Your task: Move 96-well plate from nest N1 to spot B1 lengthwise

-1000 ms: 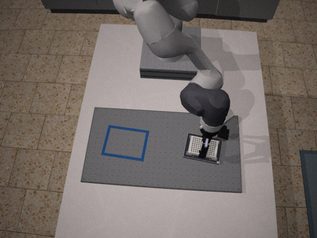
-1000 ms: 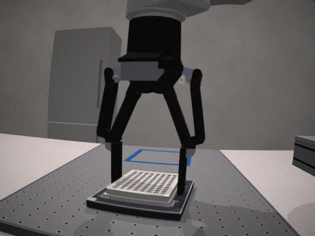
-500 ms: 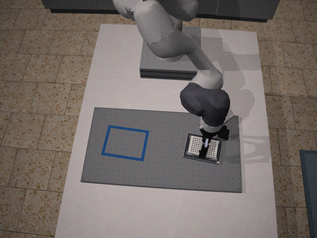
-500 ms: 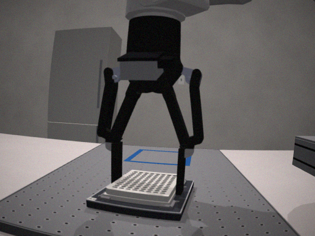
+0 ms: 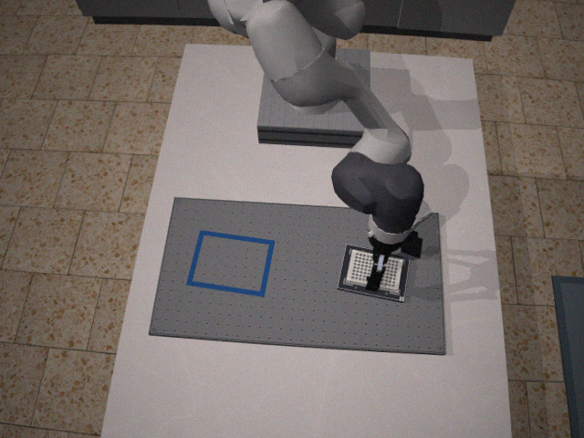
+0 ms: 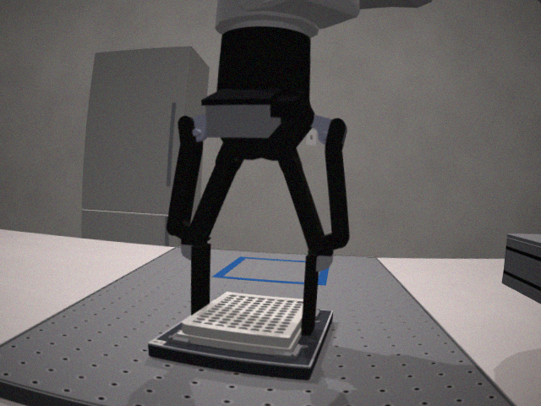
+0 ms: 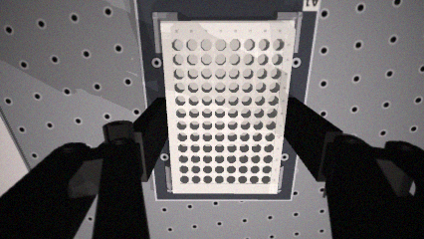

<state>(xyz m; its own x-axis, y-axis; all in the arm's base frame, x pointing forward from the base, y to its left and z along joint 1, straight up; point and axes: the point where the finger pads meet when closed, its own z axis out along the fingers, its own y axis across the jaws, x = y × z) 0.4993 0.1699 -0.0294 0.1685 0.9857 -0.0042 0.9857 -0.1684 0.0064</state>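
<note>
Right now my hand is 30 mm above the black plate nest. Round my hand: white 96-well plate 20 mm below.
</note>
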